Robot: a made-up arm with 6 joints. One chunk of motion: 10 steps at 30 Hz.
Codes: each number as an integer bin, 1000 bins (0 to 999) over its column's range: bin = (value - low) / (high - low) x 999, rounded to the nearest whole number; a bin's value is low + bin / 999 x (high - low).
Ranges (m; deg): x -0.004..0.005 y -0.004..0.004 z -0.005..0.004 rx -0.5..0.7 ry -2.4..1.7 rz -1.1..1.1
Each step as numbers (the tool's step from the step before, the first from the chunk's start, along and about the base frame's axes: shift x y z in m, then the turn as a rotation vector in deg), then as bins.
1 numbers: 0.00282 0.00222 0.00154 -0.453 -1.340 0.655
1 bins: 757 777 726 39 258 797
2 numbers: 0.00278 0.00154 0.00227 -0.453 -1.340 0.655
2 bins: 753 692 807 39 258 797
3 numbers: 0.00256 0.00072 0.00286 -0.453 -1.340 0.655
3 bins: 728 589 872 39 258 797
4 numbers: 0.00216 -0.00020 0.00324 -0.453 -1.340 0.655
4 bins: 684 475 915 39 258 797
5 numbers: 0.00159 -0.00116 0.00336 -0.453 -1.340 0.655
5 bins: 620 355 928 39 258 797
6 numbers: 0.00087 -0.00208 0.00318 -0.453 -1.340 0.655
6 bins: 541 240 908 39 258 797
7 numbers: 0.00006 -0.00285 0.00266 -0.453 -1.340 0.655
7 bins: 451 144 850 39 258 797
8 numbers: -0.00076 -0.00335 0.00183 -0.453 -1.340 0.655
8 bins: 360 81 758 39 258 797
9 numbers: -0.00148 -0.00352 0.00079 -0.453 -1.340 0.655
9 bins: 280 60 643 39 258 797
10 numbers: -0.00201 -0.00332 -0.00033 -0.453 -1.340 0.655
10 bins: 221 85 518 39 258 797
